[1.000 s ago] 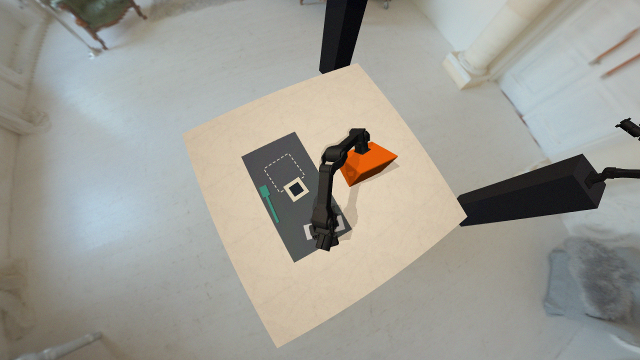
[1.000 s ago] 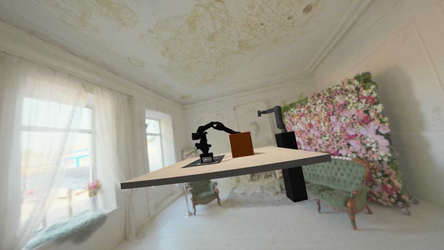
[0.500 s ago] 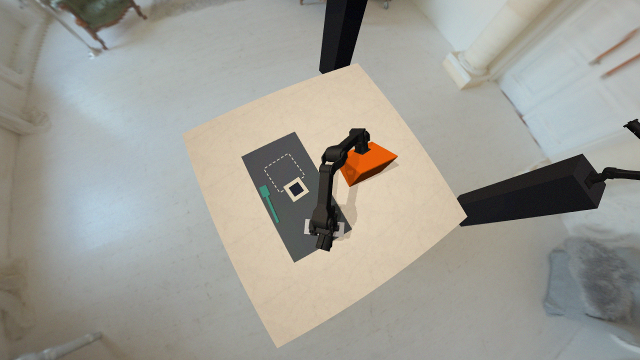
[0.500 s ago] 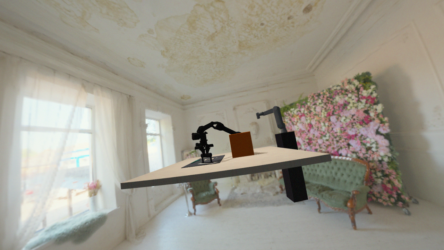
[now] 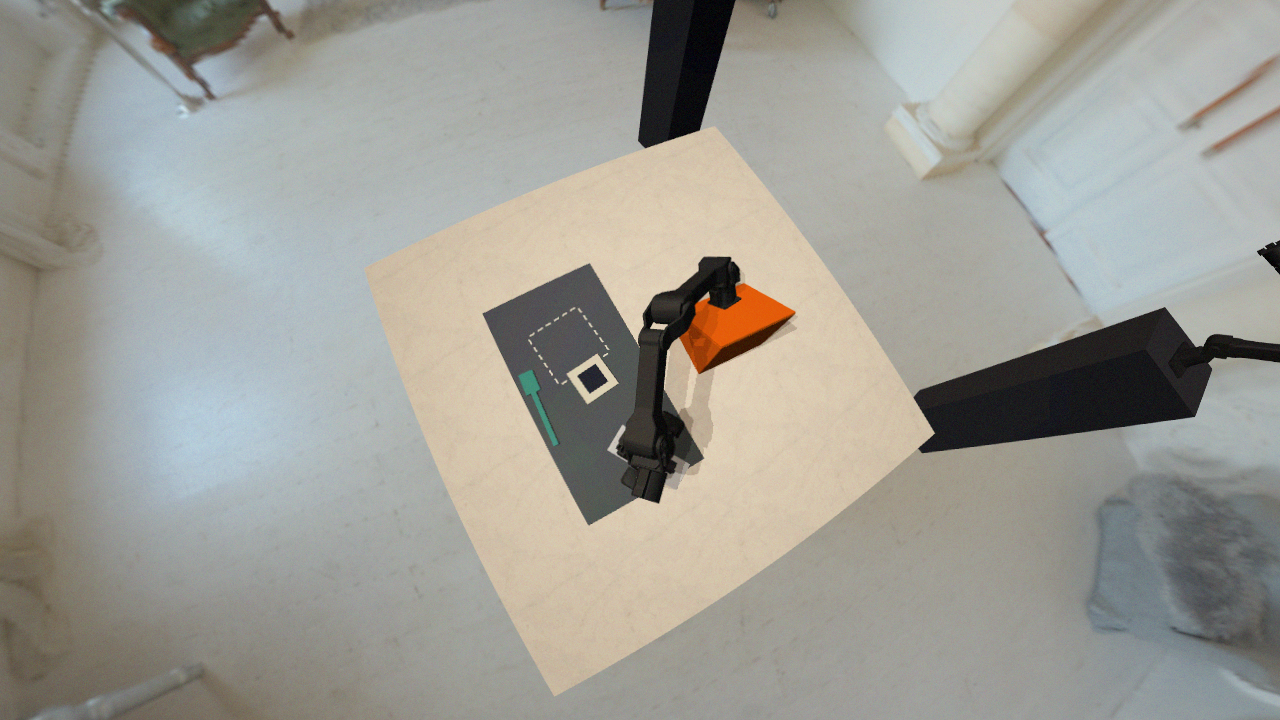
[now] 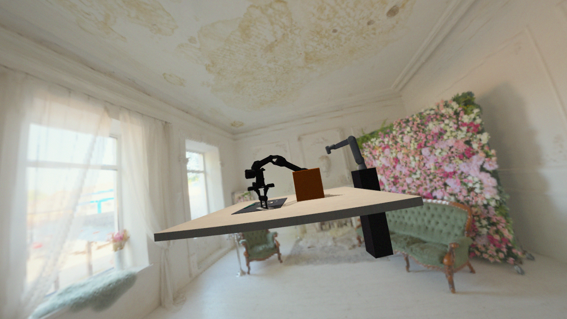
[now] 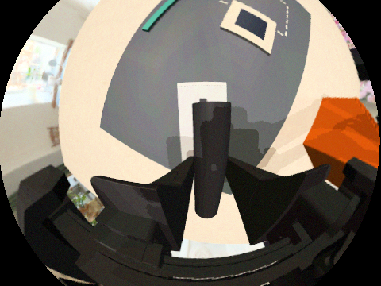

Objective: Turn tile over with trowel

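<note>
The small trowel is 10 mm ahead of my gripper tip, 10 mm to the right of it and 30 mm below it. Also, from my gripper tip: teal flat tool: 150 mm ahead, 280 mm to the right, 60 mm below; then mat: 10 mm ahead, 240 mm to the right, 80 mm below; then tile: 250 mm to the right, 60 mm below.
</note>
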